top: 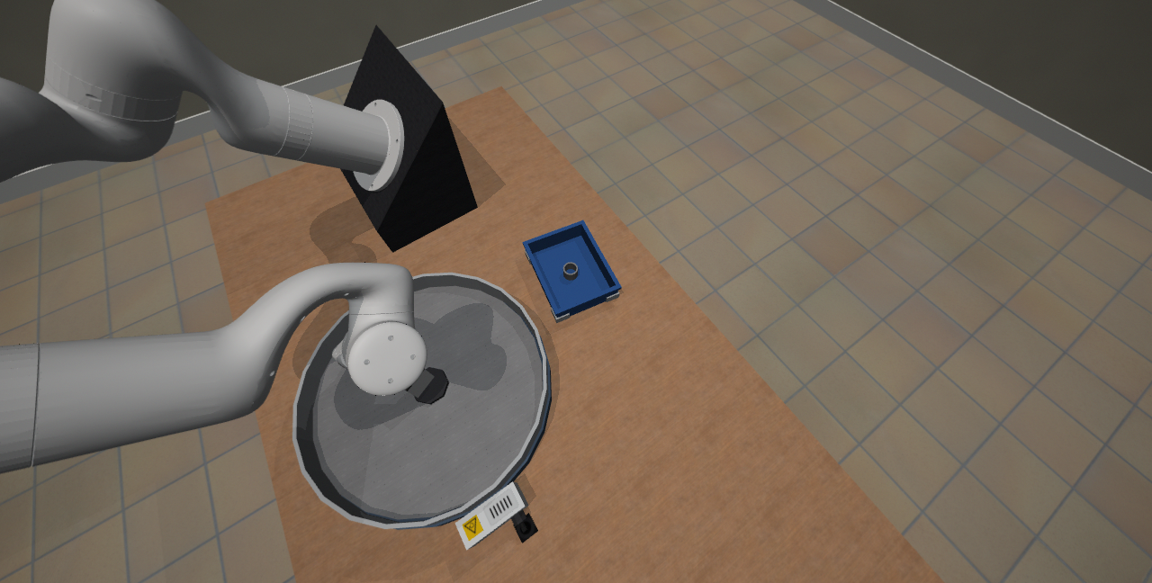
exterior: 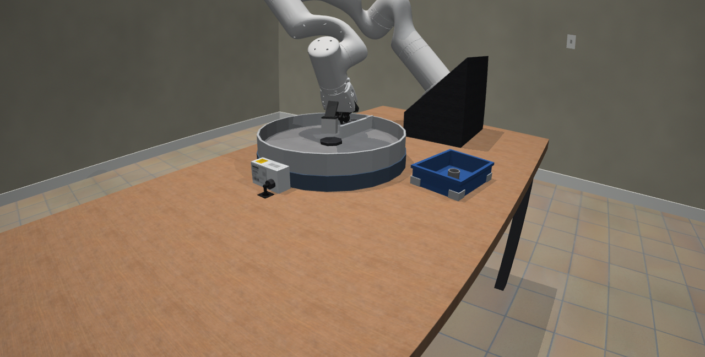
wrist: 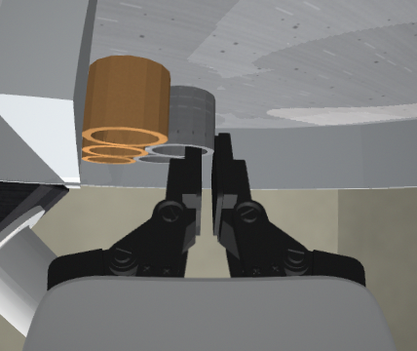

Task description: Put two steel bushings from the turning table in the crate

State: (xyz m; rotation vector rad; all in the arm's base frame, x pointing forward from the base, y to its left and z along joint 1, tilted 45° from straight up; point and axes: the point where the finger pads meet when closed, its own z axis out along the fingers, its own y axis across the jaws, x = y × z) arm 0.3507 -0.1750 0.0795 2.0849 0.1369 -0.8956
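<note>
Now: hand 41 cm to the right of the blue crate, 7 cm above it and 5 cm short of it. Also, from my hand: grey turning table: 13 cm ahead, 6 cm to the left, 4 cm below.
</note>
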